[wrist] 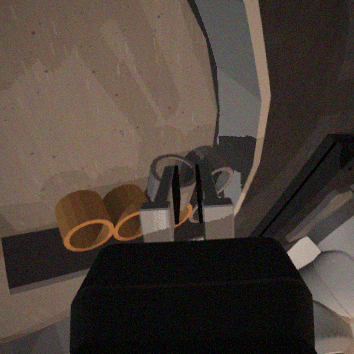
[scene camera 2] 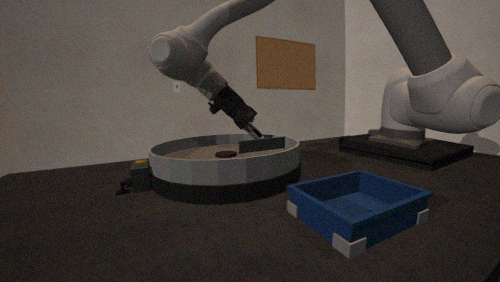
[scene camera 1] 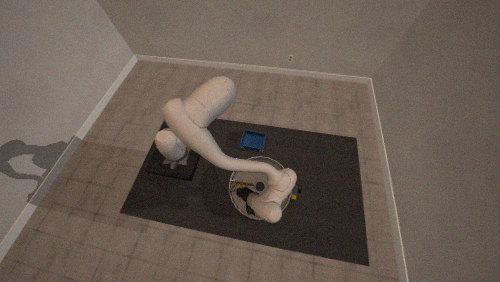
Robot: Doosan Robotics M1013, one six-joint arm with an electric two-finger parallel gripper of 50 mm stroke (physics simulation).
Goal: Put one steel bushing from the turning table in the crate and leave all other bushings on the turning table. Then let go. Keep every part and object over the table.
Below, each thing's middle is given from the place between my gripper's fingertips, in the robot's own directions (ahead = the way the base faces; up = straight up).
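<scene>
I see that my gripper is 42 cm to the right of the blue crate [scene camera 2: 353, 211]. My gripper is also 9 cm short of the crate, and 6 cm above it.
</scene>
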